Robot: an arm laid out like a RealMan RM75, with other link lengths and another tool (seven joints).
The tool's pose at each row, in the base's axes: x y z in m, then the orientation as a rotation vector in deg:
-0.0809 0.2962 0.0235 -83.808 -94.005 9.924
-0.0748 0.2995 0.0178 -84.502 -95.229 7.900
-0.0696 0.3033 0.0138 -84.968 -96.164 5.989
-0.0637 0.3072 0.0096 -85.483 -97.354 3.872
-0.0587 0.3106 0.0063 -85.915 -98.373 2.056
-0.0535 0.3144 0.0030 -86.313 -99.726 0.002
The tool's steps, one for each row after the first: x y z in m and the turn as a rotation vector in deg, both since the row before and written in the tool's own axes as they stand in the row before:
0.0005 0.0089 0.0006 -1.924 -0.023 -0.887
0.0016 0.0074 0.0007 -1.622 0.166 -0.838
0.0015 0.0081 0.0006 -1.858 0.050 -0.991
0.0014 0.0067 0.0006 -1.592 0.026 -0.847
0.0017 0.0070 0.0009 -1.819 -0.107 -1.093

